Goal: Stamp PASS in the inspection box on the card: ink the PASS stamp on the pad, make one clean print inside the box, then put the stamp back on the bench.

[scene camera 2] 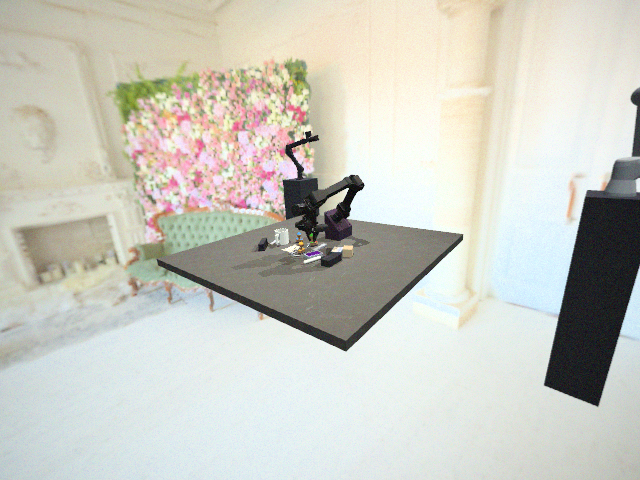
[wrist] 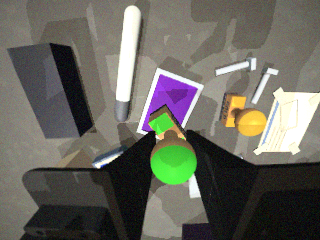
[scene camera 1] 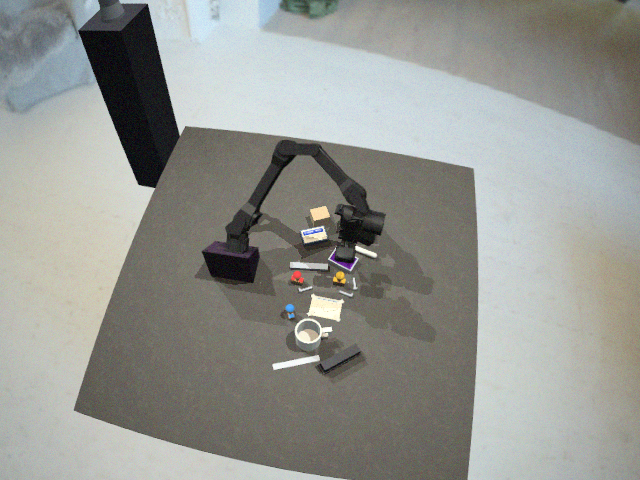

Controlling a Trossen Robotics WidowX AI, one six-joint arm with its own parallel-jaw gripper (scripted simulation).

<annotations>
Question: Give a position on an orange-knob stamp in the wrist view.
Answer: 250,122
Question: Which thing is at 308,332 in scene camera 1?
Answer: A mug.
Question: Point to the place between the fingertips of my gripper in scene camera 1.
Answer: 345,249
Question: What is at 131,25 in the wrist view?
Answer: A white marker.
</annotations>
